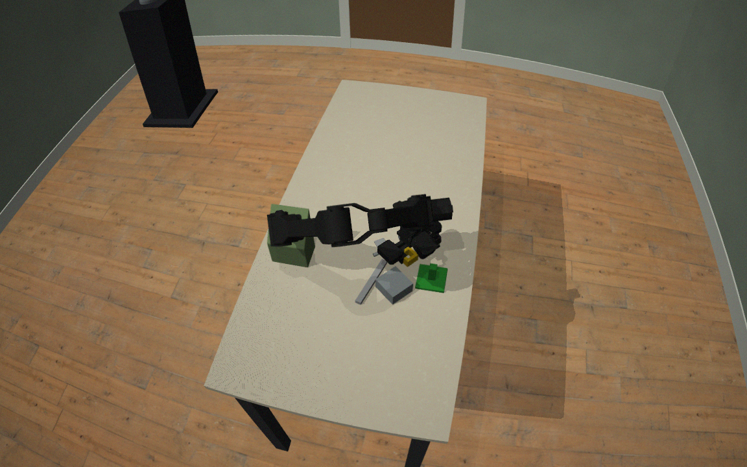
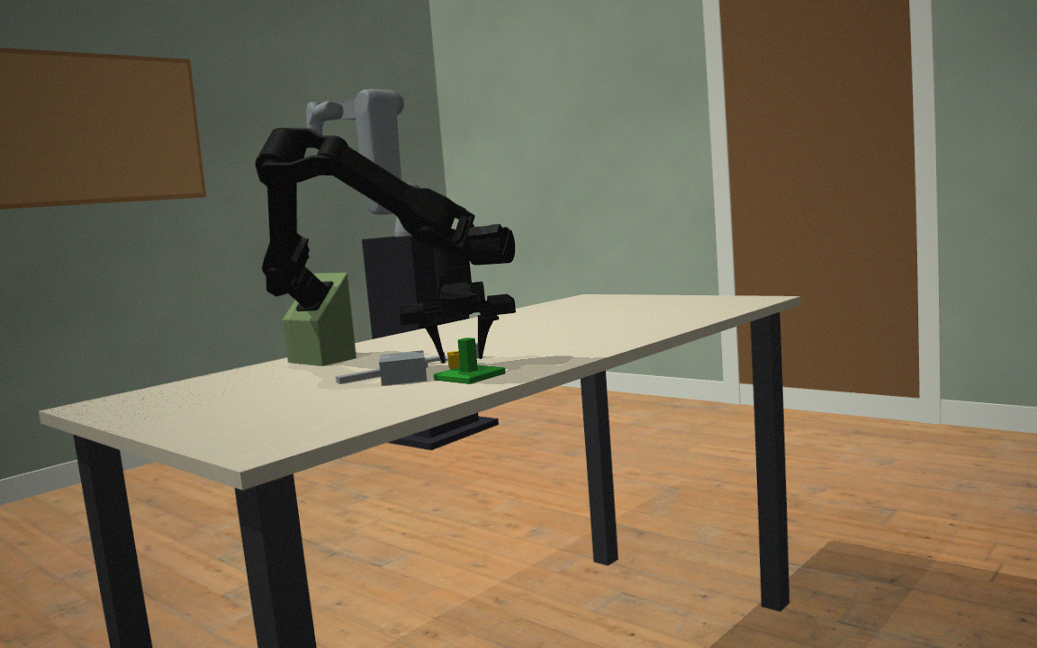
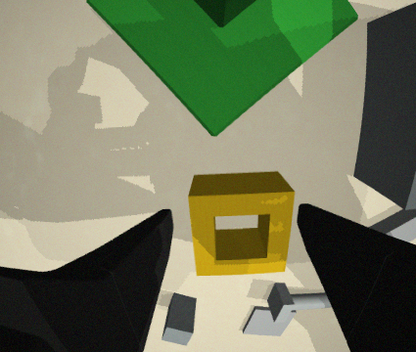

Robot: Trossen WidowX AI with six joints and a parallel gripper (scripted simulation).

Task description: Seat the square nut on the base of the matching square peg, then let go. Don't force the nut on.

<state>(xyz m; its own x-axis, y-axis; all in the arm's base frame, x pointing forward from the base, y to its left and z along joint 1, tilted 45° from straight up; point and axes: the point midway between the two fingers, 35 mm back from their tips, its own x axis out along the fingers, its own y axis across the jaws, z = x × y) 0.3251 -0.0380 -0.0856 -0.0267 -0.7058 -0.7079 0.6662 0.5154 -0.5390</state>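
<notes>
Now: the bolt 80 mm behind my hand, 20 mm to the left of it and 40 mm below it. Round my hand: grey bar 90 mm behind, 90 mm to the right, 40 mm below; grey block 30 mm behind, 110 mm to the right, 30 mm below; grey cube 30 mm behind, 70 mm to the left, 30 mm below.
</notes>
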